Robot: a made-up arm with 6 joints. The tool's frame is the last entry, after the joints. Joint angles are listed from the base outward. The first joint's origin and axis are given. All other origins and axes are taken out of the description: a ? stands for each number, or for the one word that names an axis. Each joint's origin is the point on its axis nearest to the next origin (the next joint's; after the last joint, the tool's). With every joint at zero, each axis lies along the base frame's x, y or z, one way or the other. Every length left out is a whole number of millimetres.
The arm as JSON. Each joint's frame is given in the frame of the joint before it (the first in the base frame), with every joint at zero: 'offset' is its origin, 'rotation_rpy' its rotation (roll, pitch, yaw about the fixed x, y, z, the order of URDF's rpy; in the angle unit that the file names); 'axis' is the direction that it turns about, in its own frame. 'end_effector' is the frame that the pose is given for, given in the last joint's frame.
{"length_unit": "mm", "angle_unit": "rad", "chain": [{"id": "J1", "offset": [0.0, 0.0, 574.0], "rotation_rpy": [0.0, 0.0, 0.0], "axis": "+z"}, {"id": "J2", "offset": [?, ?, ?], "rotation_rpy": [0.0, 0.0, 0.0], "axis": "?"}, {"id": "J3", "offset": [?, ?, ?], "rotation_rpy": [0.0, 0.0, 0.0], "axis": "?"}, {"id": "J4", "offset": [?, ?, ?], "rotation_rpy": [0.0, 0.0, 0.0], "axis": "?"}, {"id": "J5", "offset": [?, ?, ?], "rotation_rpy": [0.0, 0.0, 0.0], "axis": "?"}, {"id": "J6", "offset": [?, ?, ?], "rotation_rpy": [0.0, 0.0, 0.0], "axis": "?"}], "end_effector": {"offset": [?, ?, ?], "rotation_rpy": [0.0, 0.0, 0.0]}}
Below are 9 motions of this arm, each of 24 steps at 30 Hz.
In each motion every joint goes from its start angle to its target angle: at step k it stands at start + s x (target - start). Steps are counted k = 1, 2, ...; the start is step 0. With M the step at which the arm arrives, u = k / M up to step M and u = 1 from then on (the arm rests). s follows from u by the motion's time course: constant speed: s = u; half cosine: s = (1 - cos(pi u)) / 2; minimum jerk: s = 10 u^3 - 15 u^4 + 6 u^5.
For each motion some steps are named. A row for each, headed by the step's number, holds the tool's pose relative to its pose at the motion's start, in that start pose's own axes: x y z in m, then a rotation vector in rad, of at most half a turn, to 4 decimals.
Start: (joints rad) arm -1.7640 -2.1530 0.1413 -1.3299 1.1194 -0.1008
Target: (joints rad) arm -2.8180 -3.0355 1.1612 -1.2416 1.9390 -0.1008
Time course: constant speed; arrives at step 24
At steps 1, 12, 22, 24:
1: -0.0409 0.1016 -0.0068 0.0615 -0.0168 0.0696
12: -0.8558 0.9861 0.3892 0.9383 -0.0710 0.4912
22: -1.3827 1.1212 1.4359 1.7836 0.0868 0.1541
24: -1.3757 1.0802 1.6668 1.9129 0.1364 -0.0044

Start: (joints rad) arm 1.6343 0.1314 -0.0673 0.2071 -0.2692 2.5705
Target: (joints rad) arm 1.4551 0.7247 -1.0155 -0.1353 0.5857 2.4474
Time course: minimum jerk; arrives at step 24
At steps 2, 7, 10, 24:
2: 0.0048 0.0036 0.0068 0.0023 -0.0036 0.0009
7: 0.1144 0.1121 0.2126 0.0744 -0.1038 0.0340
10: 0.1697 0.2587 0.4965 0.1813 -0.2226 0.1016
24: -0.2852 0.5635 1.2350 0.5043 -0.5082 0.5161

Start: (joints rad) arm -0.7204 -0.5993 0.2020 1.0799 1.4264 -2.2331
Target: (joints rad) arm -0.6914 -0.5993 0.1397 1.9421 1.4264 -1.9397
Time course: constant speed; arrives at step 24
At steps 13, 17, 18, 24:
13: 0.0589 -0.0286 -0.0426 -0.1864 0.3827 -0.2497
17: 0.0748 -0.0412 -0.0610 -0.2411 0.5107 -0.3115
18: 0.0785 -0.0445 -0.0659 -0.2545 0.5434 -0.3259
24: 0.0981 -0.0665 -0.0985 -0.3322 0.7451 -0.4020

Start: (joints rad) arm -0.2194 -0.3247 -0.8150 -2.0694 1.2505 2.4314
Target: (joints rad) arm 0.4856 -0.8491 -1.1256 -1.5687 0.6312 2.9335
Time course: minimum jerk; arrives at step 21
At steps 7, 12, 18, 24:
7: -0.0603 0.0151 -0.0796 -0.1846 -0.3063 0.0428
12: -0.1229 0.0303 -0.2378 -0.5527 -0.9315 0.0581
18: -0.1278 0.0373 -0.3489 -0.8216 -1.4520 -0.0118
24: -0.1270 0.0379 -0.3555 -0.8379 -1.4874 -0.0196

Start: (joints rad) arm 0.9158 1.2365 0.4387 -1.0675 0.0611 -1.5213
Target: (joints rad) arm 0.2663 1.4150 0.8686 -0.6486 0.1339 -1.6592
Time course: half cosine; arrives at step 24
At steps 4, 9, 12, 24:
4: 0.0117 0.0634 0.0246 0.0120 -0.0025 0.0398
9: 0.0314 0.2915 0.1343 0.0505 -0.0189 0.1861
12: 0.0206 0.4670 0.2434 0.0753 -0.0407 0.3044
24: -0.1226 0.8706 0.6041 0.1164 -0.1364 0.6160

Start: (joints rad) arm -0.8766 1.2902 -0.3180 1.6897 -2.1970 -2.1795
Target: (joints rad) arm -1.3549 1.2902 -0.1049 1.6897 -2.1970 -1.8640
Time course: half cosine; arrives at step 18
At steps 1, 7, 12, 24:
1: 0.0030 0.0023 0.0001 -0.0032 0.0032 -0.0023
7: 0.1402 0.0963 -0.0097 -0.1395 0.1388 -0.0957
12: 0.3416 0.2000 -0.0650 -0.3182 0.3220 -0.2105
24: 0.4687 0.2471 -0.1214 -0.4238 0.4340 -0.2747

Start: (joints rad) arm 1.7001 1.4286 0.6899 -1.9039 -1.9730 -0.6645
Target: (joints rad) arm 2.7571 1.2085 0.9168 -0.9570 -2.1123 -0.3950
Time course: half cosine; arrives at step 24
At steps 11, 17, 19, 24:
11: 0.6907 -0.0039 0.1346 0.0436 -0.0139 -0.8175
17: 1.2973 -0.2464 0.1508 -0.0070 0.0650 -1.4904
19: 1.4393 -0.3409 0.1341 -0.0334 0.0964 -1.6520
24: 1.5898 -0.4613 0.1039 -0.0702 0.1368 -1.8288

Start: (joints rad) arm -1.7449 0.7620 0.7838 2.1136 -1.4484 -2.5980
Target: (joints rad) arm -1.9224 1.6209 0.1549 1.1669 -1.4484 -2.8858
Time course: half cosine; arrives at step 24
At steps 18, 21, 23, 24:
18: -0.6268 -1.5311 -0.5571 -0.9801 0.4157 -0.8205
21: -0.7098 -1.7254 -0.4813 -1.1235 0.3803 -0.9324
23: -0.7349 -1.7827 -0.4513 -1.1688 0.3648 -0.9659
24: -0.7380 -1.7898 -0.4473 -1.1745 0.3627 -0.9700

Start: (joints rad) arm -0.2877 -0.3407 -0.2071 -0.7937 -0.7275 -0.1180
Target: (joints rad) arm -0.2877 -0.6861 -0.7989 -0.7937 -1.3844 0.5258
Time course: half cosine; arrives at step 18
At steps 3, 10, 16, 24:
3: -0.0053 -0.0186 -0.0234 -0.0351 0.0545 -0.0139
10: -0.0448 -0.1731 -0.2142 -0.2874 0.4914 -0.0285
16: -0.0711 -0.2975 -0.3635 -0.4386 0.8110 0.0695
24: -0.0731 -0.3076 -0.3755 -0.4489 0.8354 0.0812

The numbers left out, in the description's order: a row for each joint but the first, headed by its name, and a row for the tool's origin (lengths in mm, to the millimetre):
J2: xyz 0.0 0.0 0.0, axis +y
J3: xyz 0.0 0.0 832.0, axis -y
J4: xyz 1082.0 0.0 0.0, axis -x
J5: xyz 0.0 -163.0 0.0, axis -y
J6: xyz 0.0 0.0 0.0, axis -x
tool: xyz 0.0 0.0 0.0

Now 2 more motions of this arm.
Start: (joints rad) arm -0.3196 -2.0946 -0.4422 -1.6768 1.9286 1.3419
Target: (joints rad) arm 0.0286 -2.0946 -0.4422 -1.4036 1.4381 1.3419
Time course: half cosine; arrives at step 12
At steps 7, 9, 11, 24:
7: 0.1591 0.0563 -0.0135 -0.0091 0.1106 0.2729
9: 0.2154 0.0733 -0.0271 -0.0096 0.1506 0.3699
11: 0.2477 0.0823 -0.0370 -0.0093 0.1738 0.4258
24: 0.2519 0.0835 -0.0384 -0.0092 0.1769 0.4332

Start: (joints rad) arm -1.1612 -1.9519 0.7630 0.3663 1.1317 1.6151
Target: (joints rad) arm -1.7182 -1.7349 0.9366 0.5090 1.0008 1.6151
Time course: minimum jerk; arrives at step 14
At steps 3, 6, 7, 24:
3: 0.0210 0.0018 0.0684 0.0195 -0.0379 -0.0026
6: 0.0871 -0.0127 0.3694 0.0972 -0.2029 -0.0175
7: 0.1033 -0.0305 0.5048 0.1286 -0.2768 -0.0263
24: 0.0868 -0.1561 1.0107 0.2307 -0.5596 -0.0731

